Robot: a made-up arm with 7 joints.
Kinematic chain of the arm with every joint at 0, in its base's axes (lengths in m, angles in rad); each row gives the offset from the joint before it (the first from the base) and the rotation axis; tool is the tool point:
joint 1: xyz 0 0 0 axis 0 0.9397 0.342
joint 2: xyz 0 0 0 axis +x
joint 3: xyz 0 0 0 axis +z
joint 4: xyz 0.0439 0 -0.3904 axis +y
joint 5: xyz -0.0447 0 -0.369 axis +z
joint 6: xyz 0 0 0 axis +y
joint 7: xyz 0 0 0 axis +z
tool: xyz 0 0 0
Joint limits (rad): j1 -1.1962..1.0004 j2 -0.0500..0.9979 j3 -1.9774..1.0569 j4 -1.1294..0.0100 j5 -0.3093..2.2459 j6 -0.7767..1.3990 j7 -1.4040..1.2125
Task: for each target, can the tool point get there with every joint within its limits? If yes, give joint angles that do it. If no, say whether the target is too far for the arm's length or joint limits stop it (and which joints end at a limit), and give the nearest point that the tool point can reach.
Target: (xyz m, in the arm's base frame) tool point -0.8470 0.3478 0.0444
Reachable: no: too far | nearest point -0.6396 0.3246 -0.1931 | short by 0.316 m
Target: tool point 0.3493 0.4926 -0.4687
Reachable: yes | joints -0.4232 0.7225 0.3745 -0.2003 0.2845 -0.5699 -1.1231
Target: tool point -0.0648 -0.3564 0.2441
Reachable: no: joint limits stop it (at a limit: joint 1, joint 2, joint 3, joint 4) | nearest point -0.4253 -0.4642 -0.2800 | short by 0.645 m
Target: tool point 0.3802 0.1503 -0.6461
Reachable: yes | joints -0.5066 0.3571 -1.4216 -0.2362 0.6922 0.9356 -0.3901
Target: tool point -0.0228 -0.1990 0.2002
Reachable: no: joint limits stop it (at a limit: joint 1, joint 2, joint 4) | nearest point 0.5416 -0.4241 -0.0402 | short by 0.653 m
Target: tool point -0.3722 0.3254 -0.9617
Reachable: no: too far | nearest point -0.2632 0.2301 -0.6800 | short by 0.317 m
